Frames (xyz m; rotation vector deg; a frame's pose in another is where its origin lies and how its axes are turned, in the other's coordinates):
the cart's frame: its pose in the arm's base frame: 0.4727 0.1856 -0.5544 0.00 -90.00 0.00
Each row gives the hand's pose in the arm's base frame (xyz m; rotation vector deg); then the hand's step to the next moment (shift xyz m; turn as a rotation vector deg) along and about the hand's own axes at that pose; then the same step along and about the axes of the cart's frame.
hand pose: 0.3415 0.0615 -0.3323 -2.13 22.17 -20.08
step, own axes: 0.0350 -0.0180 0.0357 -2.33 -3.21 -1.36
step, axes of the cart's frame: 0.0222 -0.0300 -0.0379 -0.09 -2.18 3.58
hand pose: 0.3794 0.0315 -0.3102 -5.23 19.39 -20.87
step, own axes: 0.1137 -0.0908 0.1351 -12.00 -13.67 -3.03
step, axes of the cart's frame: 0.1054 -0.1223 -0.1156 2.87 -8.44 16.14
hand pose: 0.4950 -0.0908 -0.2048 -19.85 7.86 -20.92
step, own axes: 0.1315 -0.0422 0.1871 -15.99 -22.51 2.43
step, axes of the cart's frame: 0.1803 -0.0286 -0.1441 11.37 -13.03 21.66
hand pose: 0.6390 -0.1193 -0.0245 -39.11 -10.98 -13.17
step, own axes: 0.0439 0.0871 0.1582 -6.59 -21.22 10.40
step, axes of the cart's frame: 0.0789 0.1607 -0.0499 19.00 -8.32 13.11
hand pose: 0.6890 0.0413 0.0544 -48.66 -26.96 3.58
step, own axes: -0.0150 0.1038 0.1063 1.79 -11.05 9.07
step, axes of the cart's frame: -0.0219 0.1407 0.0449 13.92 -0.50 3.70
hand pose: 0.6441 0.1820 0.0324 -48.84 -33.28 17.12
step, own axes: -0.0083 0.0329 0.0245 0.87 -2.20 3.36
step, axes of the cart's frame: -0.0159 0.0320 0.0218 3.76 1.10 1.24
